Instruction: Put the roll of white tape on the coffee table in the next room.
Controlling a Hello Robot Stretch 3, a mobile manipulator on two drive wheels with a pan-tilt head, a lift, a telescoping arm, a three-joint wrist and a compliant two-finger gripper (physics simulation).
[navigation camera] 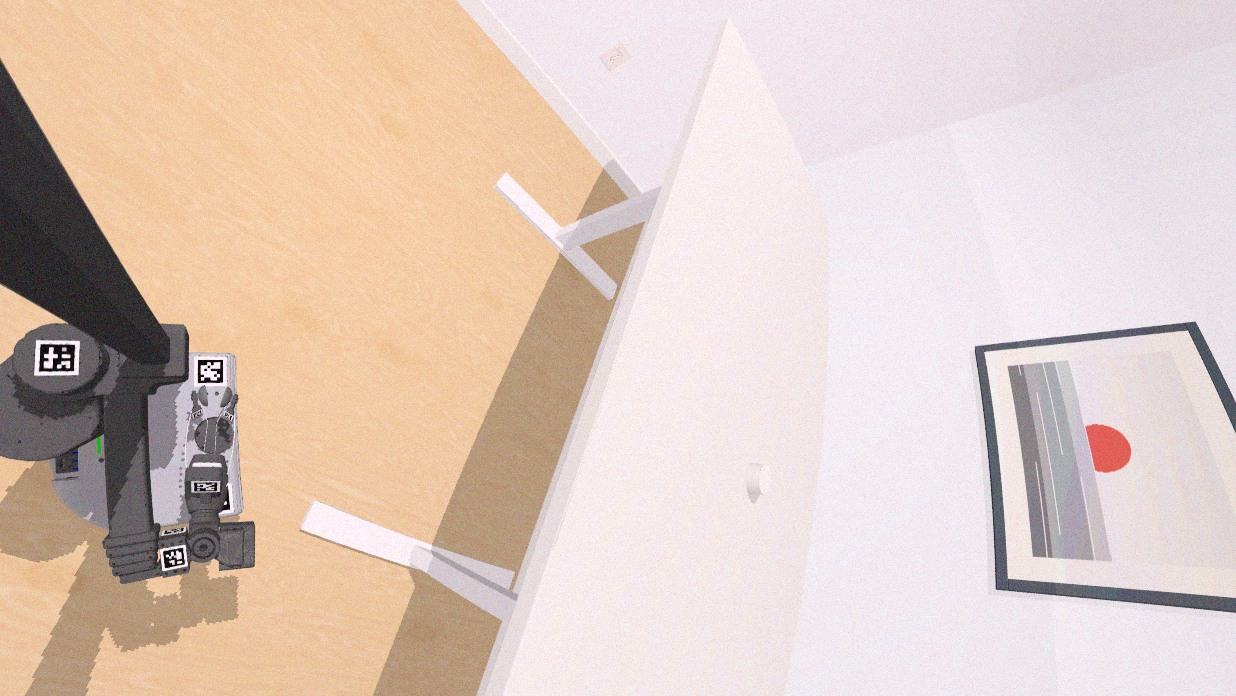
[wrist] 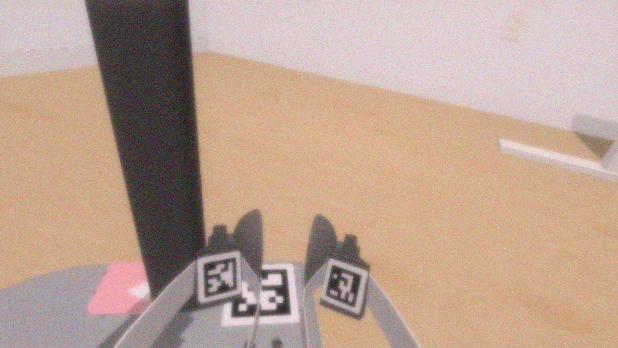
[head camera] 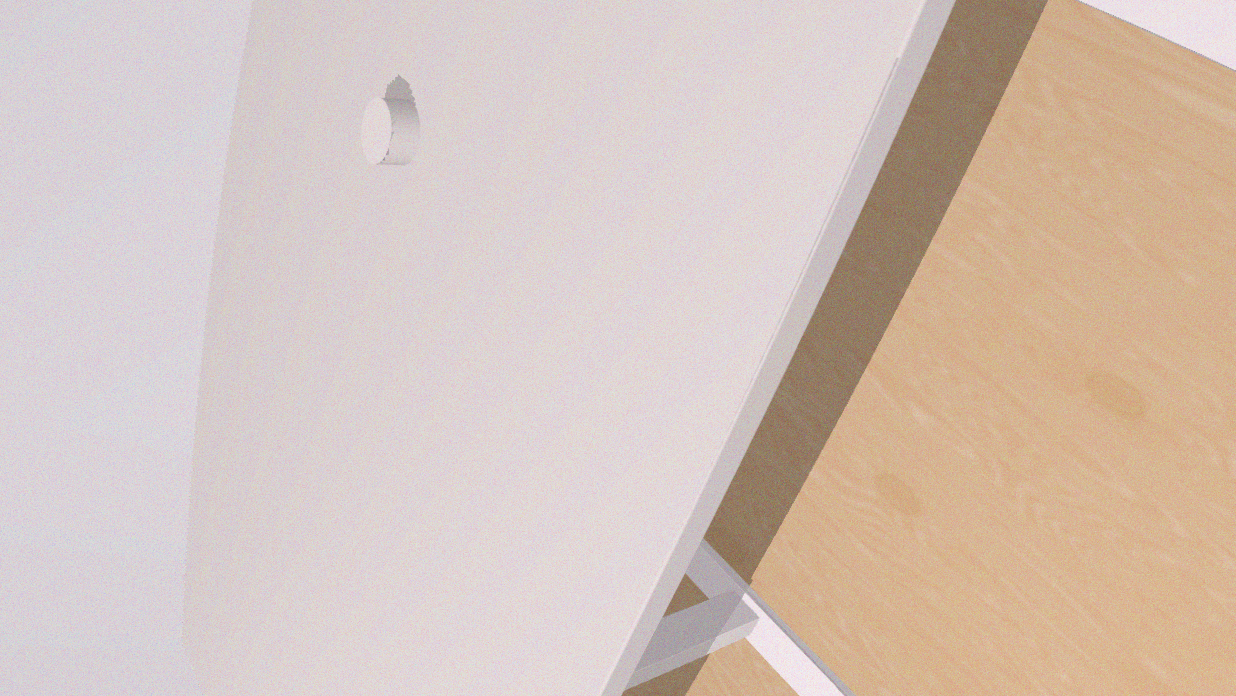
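Where they show: gripper, fingertip midpoint: [navigation camera: 216, 386] [wrist: 285, 236]; robot's base, link origin: [navigation camera: 213, 432].
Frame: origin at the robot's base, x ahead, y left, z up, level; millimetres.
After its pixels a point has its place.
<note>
The roll of white tape [head camera: 390, 131] @(x 642, y -112, z 974 mm) [navigation camera: 758, 479] @(x 641, y -111, z 973 mm) is a small white cylinder. It rests on the white table top [head camera: 518, 345] @(x 526, y 41, z 950 mm) [navigation camera: 674, 389] @(x 456, y 44, z 950 mm), on the wall side, well in from the near edge in the head view. My gripper [navigation camera: 215, 395] @(x 9, y 95, z 256 mm) [wrist: 285, 236] @(x 9, y 95, z 256 mm) is open part way, with a gap and no object between its fingertips. It is folded back over my base, apart from the table and the tape, and low beside the mast. The tape does not show in the wrist view. The coffee table does not show in these views.
The table's white feet [navigation camera: 363, 531] [wrist: 550, 156] stick out over the wood floor [head camera: 1037, 345] @(x 586, y 120, z 0 mm) on my side. A framed picture [navigation camera: 1159, 492] @(x 1050, y -235, z 1616 mm) hangs on the wall behind the table. A wall outlet [navigation camera: 614, 57] @(x 1122, y 1313, z 393 mm) [wrist: 514, 25] @(x 1121, y 1314, z 398 mm) is on another wall. My black mast [wrist: 155, 125] @(x -63, y 116, z 315 mm) stands beside the gripper.
</note>
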